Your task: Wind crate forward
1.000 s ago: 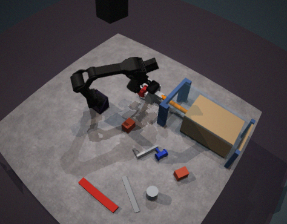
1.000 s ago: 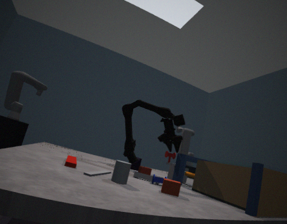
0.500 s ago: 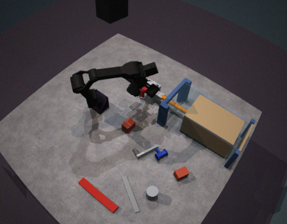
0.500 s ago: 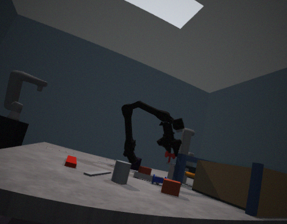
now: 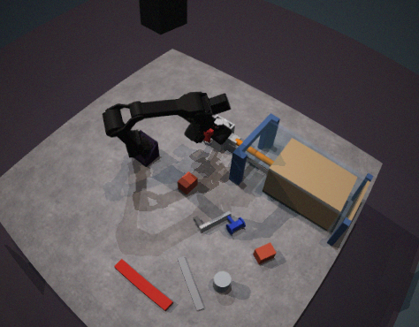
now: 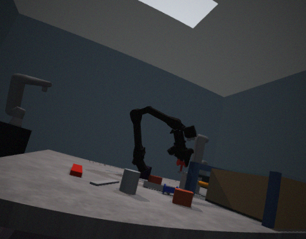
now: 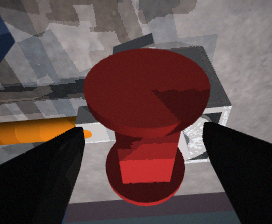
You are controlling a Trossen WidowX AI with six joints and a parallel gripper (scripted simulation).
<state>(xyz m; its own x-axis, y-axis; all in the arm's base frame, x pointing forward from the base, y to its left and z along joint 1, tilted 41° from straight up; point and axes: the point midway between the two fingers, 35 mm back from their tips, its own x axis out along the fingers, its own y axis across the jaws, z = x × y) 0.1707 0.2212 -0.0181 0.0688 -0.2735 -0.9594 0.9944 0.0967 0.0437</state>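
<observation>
Right now my gripper tip is 30 mm above the winch handle with red knob, 20 mm to the right of it and 10 mm past it. The rest, counted from my gripper tip: blue t-shaped piece: 280 mm ahead, 170 mm to the right, 120 mm below; grey strip: 430 mm to the right, 330 mm ahead, 130 mm below; grey winch: 100 mm below, 70 mm to the left, 50 mm behind.
</observation>
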